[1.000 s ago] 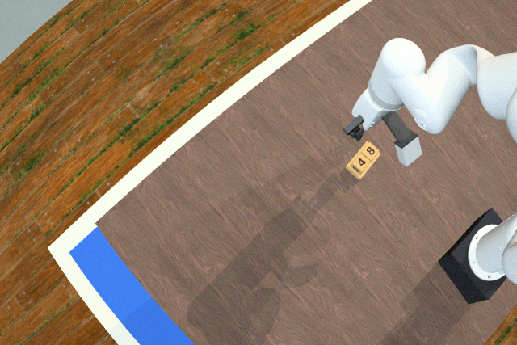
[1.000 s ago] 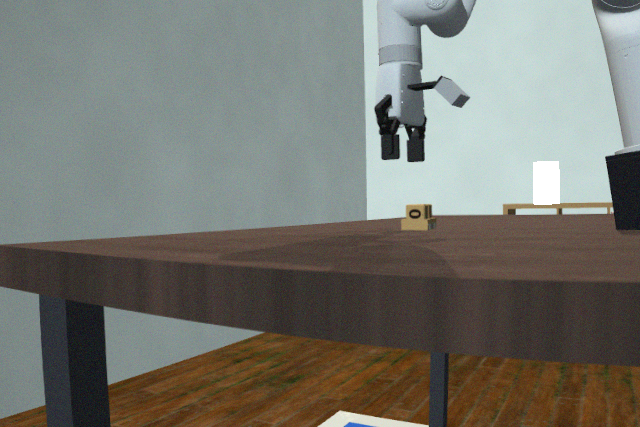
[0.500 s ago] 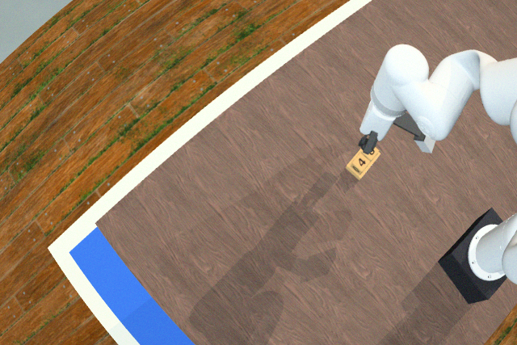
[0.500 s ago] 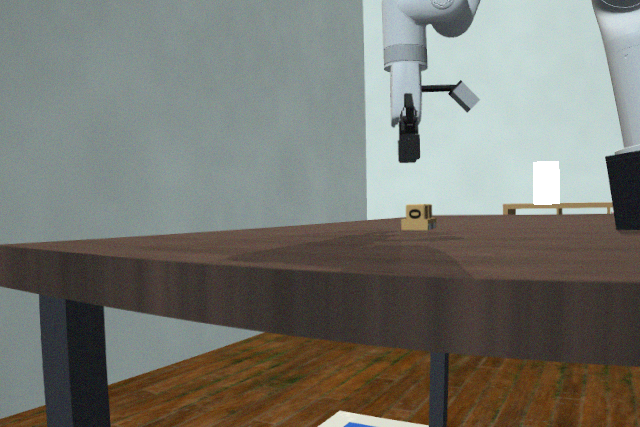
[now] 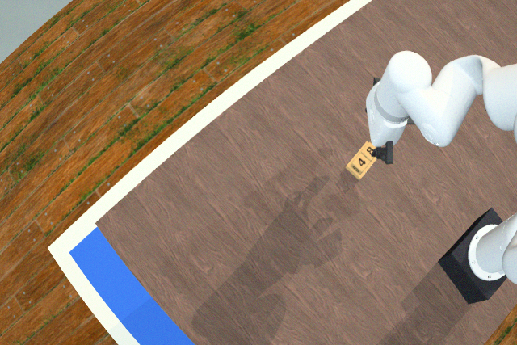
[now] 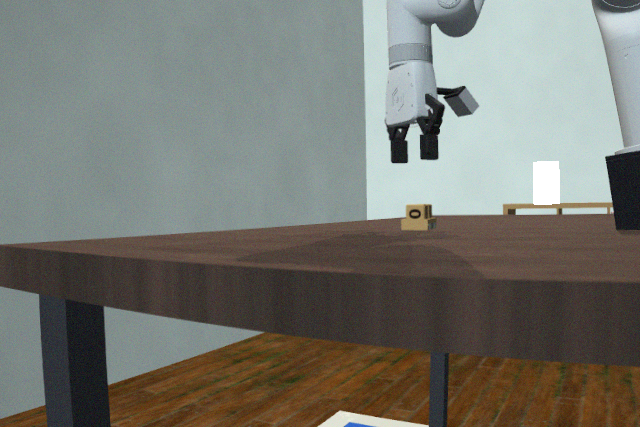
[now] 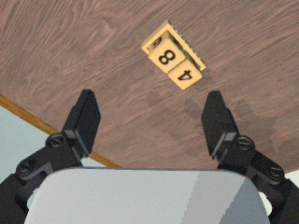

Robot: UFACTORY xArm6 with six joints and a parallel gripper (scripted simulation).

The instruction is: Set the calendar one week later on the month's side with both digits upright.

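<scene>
Right now the wooden cube is 1 cm behind my hand, 1 cm to the left of it and 10 cm below it. Also, from my hand: tray 1 cm behind, 2 cm to the left, 11 cm below.
</scene>
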